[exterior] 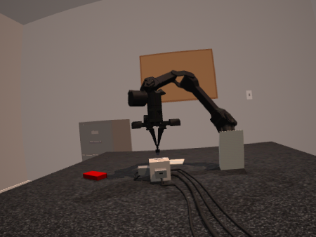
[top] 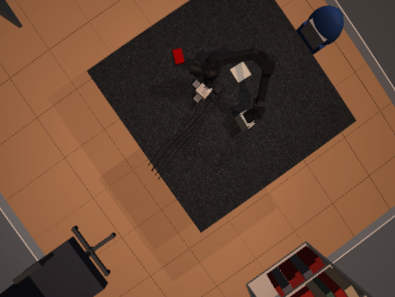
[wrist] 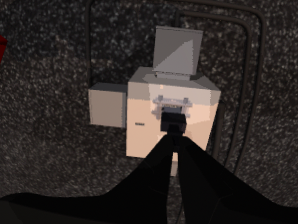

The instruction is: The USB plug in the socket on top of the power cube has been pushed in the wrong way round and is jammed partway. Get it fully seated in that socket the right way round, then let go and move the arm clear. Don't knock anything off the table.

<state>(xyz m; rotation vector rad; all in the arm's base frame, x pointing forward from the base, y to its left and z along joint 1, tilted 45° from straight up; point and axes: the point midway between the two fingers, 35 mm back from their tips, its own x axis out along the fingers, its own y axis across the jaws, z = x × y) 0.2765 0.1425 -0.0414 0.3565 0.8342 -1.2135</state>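
The metal-framed socket lies 6 cm below my gripper tip. Round my gripper tip: white flat pad (26 cm to the right, 12 cm below, 1 cm ahead); then red block (27 cm ahead, 12 cm below, 6 cm to the left); then small dark USB plug (2 cm below).
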